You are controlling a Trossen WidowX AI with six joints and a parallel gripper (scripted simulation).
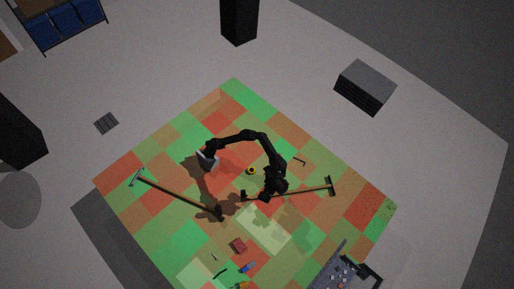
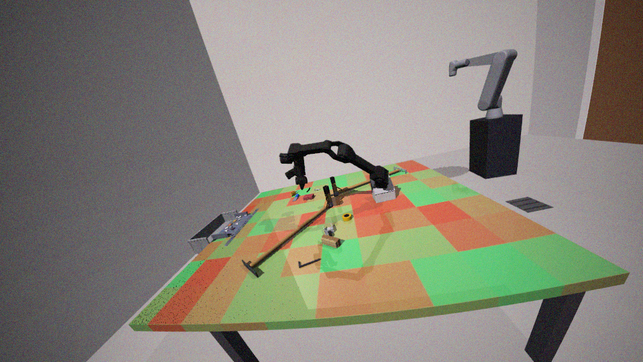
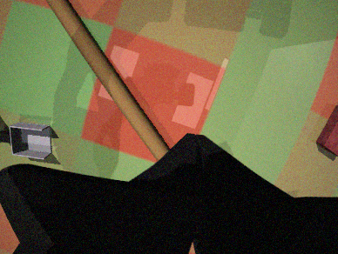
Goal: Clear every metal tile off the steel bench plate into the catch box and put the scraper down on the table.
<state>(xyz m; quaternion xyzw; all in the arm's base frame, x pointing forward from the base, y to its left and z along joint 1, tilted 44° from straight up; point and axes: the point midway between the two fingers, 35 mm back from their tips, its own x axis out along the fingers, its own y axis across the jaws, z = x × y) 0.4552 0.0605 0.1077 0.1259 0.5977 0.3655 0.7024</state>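
My gripper tip is now 20 mm short of the long scraper, 140 mm to the right of it and 120 mm above it. From my gripper tip the other things lie so: wooden block (170 mm behind, 260 mm to the left, 170 mm below); yellow tape roll (230 mm behind, 60 mm to the left, 180 mm below); red block (90 mm ahead, 290 mm to the right, 170 mm below).
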